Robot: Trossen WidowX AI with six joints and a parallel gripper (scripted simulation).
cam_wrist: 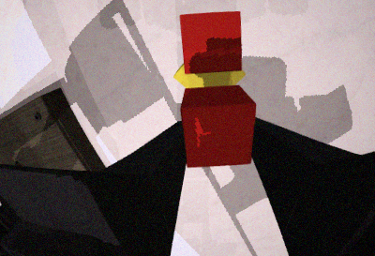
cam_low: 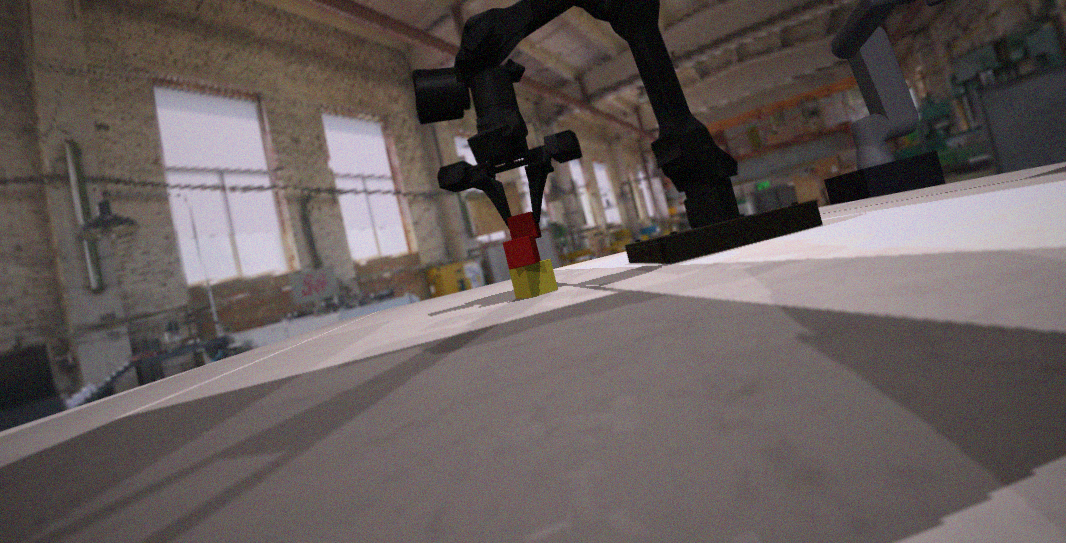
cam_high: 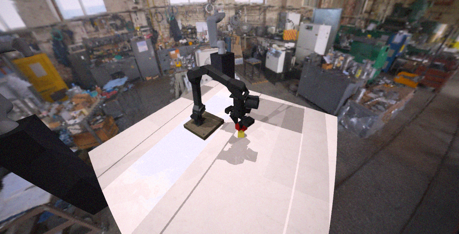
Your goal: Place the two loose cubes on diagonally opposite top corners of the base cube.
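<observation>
Right now the yellow cube is 7 cm below my gripper tip and 2 cm to the left of it.
</observation>
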